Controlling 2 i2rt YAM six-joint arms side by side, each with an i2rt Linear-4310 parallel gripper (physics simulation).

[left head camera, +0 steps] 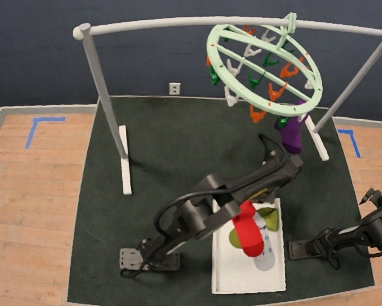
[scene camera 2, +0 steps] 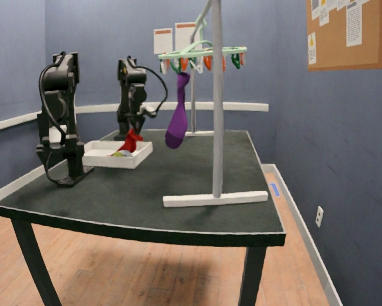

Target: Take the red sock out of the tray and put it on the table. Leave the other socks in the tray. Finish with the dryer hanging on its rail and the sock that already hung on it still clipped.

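Note:
The red sock (left head camera: 248, 232) (scene camera 2: 130, 142) hangs from my left gripper (left head camera: 245, 201) (scene camera 2: 134, 130), which is shut on its upper end; its lower part is over the tray (left head camera: 225, 277) (scene camera 2: 107, 160). An olive sock (left head camera: 269, 219) and a white sock with blue marks (left head camera: 266, 245) lie in the tray, partly hidden by the red sock. My right gripper (left head camera: 369, 198) is open at the right edge of the left head camera; its fingers are hard to make out in scene camera 2. The pale green dryer (left head camera: 270, 108) (scene camera 2: 230, 50) hangs on its rail (left head camera: 165, 24). A purple sock (left head camera: 290, 137) (scene camera 2: 177, 117) hangs clipped from it.
A grey post (left head camera: 104, 95) carries the rail at the left in the left head camera, on a white foot (left head camera: 126, 175). The other post (left head camera: 350, 85) (scene camera 2: 217, 110) stands near the purple sock. Orange, green and white clips hang below the dryer. The right arm's base (left head camera: 300, 249) is beside the tray.

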